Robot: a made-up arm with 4 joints.
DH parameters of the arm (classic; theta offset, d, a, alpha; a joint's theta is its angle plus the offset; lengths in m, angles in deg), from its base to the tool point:
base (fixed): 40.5 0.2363 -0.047 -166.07
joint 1: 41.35 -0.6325 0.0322 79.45
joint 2: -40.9 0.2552 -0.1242 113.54
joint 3: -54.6 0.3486 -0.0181 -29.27
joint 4: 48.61 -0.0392 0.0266 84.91
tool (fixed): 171.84 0.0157 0 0
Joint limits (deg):
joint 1: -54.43..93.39
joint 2: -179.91..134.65
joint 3: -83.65..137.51
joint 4: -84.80..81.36
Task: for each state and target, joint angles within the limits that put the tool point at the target. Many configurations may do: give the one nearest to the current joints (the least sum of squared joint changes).
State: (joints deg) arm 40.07 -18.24 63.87 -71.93
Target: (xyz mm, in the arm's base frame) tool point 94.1 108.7 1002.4
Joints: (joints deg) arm 68.65 -0.75 45.14 -79.41
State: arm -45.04 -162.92 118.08 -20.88
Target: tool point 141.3 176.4 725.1
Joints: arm -54.37 -179.91 88.85 -14.66
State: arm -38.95 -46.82 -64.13 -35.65
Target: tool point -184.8 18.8 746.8
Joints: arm 10.34 -50.46 -51.38 -12.12
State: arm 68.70 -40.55 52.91 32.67
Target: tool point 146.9 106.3 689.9
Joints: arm 91.15 -58.32 52.95 34.18
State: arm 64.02 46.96 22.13 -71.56
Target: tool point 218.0 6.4 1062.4
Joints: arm 86.50 20.77 41.82 -60.37
